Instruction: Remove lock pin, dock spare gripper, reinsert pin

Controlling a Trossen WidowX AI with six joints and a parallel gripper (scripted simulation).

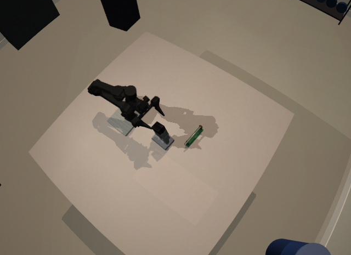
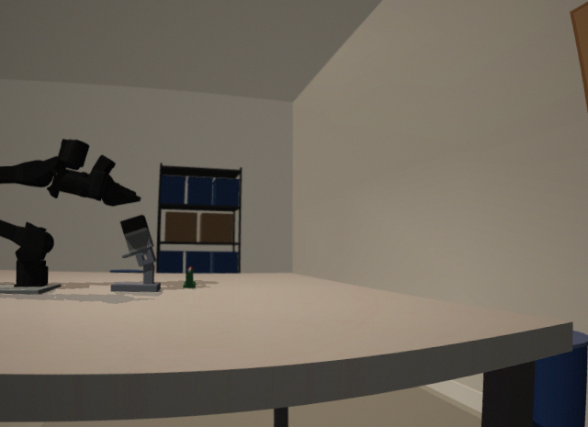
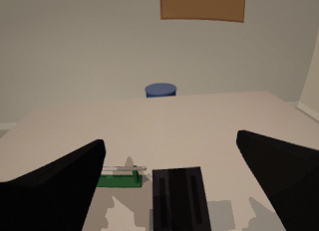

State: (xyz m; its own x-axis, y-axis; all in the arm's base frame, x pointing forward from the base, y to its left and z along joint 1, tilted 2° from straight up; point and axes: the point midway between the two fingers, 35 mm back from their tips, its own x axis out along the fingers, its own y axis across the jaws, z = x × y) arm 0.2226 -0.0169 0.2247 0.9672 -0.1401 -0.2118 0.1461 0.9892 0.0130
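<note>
Right now my gripper tip is 210 mm above the green cradle, 150 mm short of it and 100 mm to the right of it. The rest, counted from my gripper tip: spare gripper 110 mm below, 10 mm to the right, 10 mm ahead; grey mount 180 mm below, 10 mm to the right, 10 mm ahead.
</note>
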